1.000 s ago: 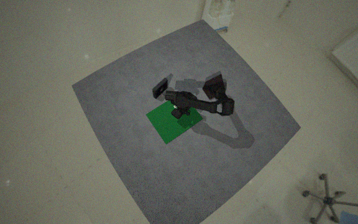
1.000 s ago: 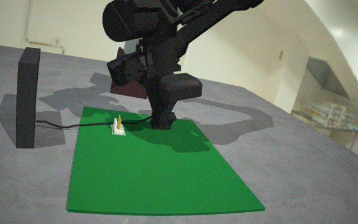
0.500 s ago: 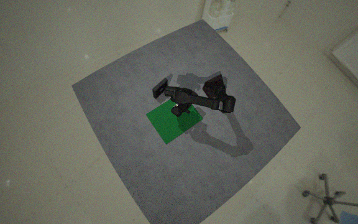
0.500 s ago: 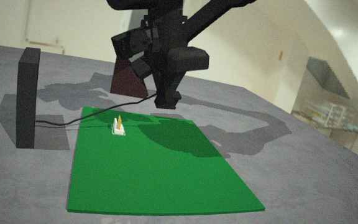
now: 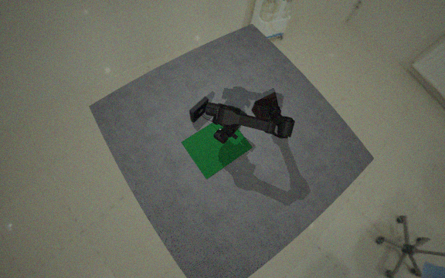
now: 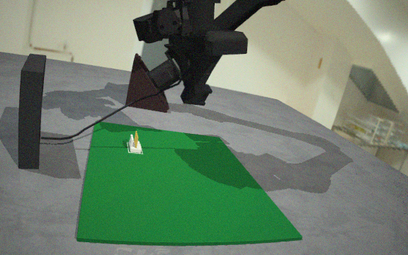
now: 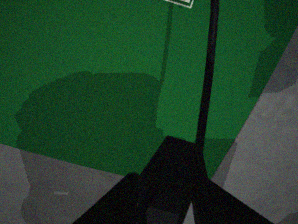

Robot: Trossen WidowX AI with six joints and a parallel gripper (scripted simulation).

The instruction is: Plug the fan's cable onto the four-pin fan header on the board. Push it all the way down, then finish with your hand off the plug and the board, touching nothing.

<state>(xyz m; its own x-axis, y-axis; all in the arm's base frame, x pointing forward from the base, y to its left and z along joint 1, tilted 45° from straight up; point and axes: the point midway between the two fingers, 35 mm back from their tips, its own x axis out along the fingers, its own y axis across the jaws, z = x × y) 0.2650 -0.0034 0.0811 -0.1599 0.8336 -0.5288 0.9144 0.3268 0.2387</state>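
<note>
Now: gripper tip 7 cm short of the green board, 1 cm to the left of it and 12 cm above it. From my gripper tip the other things lie so: dark fan cable plug: 1 cm behind, 1 cm to the left; white four-pin header: 3 cm ahead, 7 cm to the right, 10 cm below; black fan: 8 cm ahead, 21 cm to the right, 4 cm below.
</note>
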